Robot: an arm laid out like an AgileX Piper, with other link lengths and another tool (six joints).
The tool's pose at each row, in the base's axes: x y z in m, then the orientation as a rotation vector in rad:
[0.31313, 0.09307, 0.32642, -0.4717, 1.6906, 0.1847]
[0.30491, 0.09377, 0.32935, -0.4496, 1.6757, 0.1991]
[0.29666, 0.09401, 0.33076, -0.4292, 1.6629, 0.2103]
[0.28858, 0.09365, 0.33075, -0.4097, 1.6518, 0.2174]
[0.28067, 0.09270, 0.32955, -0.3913, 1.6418, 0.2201]
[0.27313, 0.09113, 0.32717, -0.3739, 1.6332, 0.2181]
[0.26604, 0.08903, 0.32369, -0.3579, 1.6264, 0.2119]
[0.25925, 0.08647, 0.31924, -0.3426, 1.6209, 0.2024]
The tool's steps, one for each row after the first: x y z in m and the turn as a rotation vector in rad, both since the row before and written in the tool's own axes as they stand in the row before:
[-0.00211, 0.00357, -0.00771, 0.0041, -0.0203, 0.0188]
[-0.00062, 0.00336, -0.00764, 0.0051, -0.0175, 0.0165]
[0.00077, 0.00287, -0.00752, 0.0072, -0.0151, 0.0140]
[0.00194, 0.00232, -0.00747, 0.0094, -0.0133, 0.0111]
[0.00308, 0.00162, -0.00727, 0.0119, -0.0112, 0.0080]
[0.00414, 0.00094, -0.00699, 0.0138, -0.0088, 0.0050]
[0.00507, 0.00036, -0.00683, 0.0155, -0.0070, 0.0029]

